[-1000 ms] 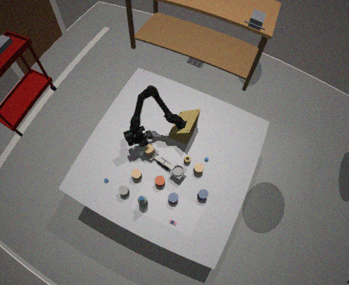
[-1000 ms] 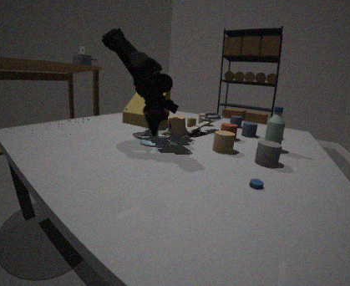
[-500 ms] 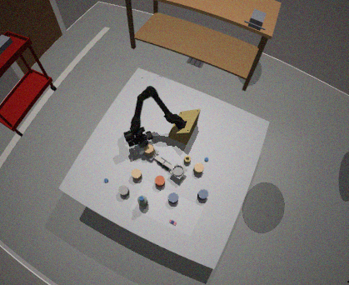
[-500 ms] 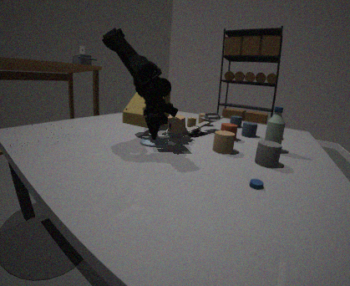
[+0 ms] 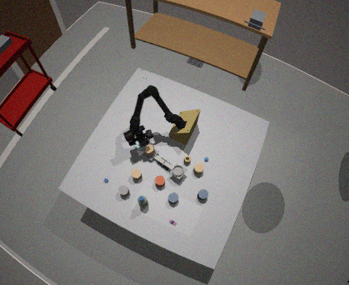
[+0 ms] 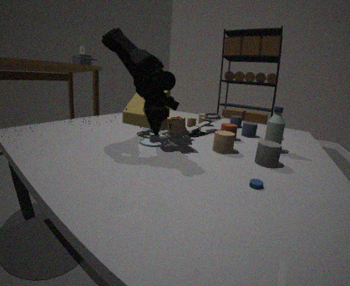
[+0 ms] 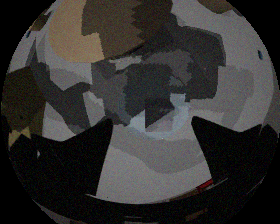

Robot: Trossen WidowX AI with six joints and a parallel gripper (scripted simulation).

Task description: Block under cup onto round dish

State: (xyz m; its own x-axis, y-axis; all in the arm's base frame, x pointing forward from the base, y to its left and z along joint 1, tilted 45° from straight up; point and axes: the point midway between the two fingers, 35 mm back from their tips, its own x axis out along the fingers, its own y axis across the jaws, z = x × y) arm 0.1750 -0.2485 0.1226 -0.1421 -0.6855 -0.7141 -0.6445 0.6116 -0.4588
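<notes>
My gripper tip is now 1 cm to the left of the round pale-blue dish and 4 cm above it. From my gripper tip the other things lie so: small tan block (2 cm ahead, 37 cm to the left, 2 cm below); bottle (43 cm ahead, 17 cm to the left, 7 cm above); small balance (10 cm ahead, 21 cm to the left).
</notes>
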